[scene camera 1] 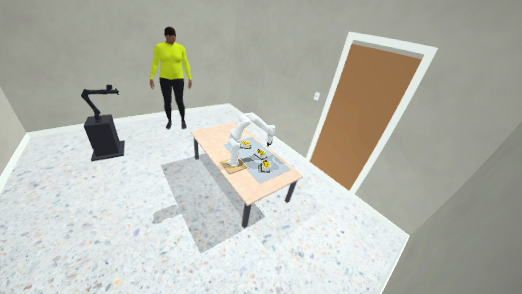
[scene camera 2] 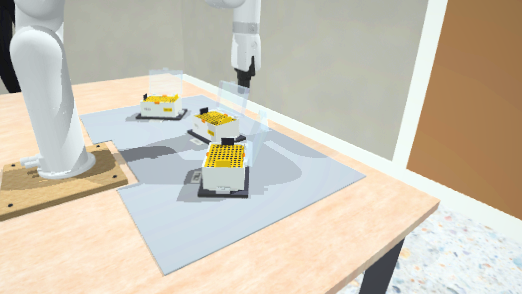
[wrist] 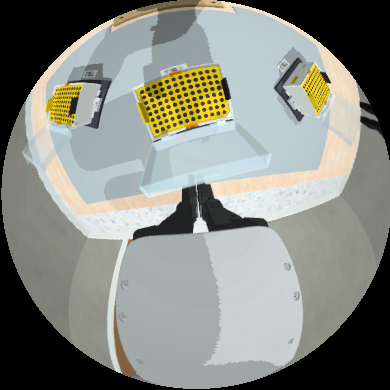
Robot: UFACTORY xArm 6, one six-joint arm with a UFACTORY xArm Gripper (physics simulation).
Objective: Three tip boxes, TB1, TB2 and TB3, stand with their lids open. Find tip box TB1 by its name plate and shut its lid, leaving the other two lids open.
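Frame: origin at the arm's base, x ahead, y right, z down, level; millimetres.
Seen in the pictures: gripper, fingertip midpoint: (scene camera 1: 267,146) (scene camera 2: 243,93) (wrist: 195,183); arm's base at its link origin: (scene camera 1: 233,163) (scene camera 2: 68,166).
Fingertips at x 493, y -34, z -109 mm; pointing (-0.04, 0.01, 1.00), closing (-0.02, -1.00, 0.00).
Offsets run from my fingertips to a thing's top centre. "spot": to the spot under its first point. Level surfaces: height alone.
The middle tip box @(dx -98, dy +10, dz +44 mm) (scene camera 1: 260,153) (scene camera 2: 216,125) (wrist: 185,100) has a yellow tip rack and a clear lid @(spot: dx -31, dy -5, dz +14 mm) (scene camera 2: 233,98) (wrist: 207,152) standing open. Its plate is too faint to read; the other plates appear to read TB2 and TB3, which makes it TB1. The TB2 box @(dx -172, dy +242, dz +44 mm) (scene camera 1: 265,166) (scene camera 2: 224,172) (wrist: 75,104), nearest scene camera 2, has its lid @(spot: dx -143, dy +327, dz -9 mm) (scene camera 2: 257,137) open. The TB3 box @(spot: dx -211, dy -218, dz +58 mm) (scene camera 1: 245,144) (scene camera 2: 161,106) (wrist: 309,90) also has its lid (scene camera 2: 166,82) open. My gripper (scene camera 1: 269,144) (scene camera 2: 243,89) (wrist: 195,183) is shut and empty, its tips at or close behind the middle lid's outer edge; contact is unclear.
The boxes stand on a grey mat @(dz +119 mm) (scene camera 1: 268,176) (scene camera 2: 165,245) (wrist: 280,155) on a wooden table @(dz +122 mm) (scene camera 1: 252,190) (scene camera 2: 280,267). The arm's wooden base plate (scene camera 2: 60,192) lies beside the mat. A person (scene camera 1: 171,62) stands beyond the table, near a black pedestal (scene camera 1: 102,137) with an arm.
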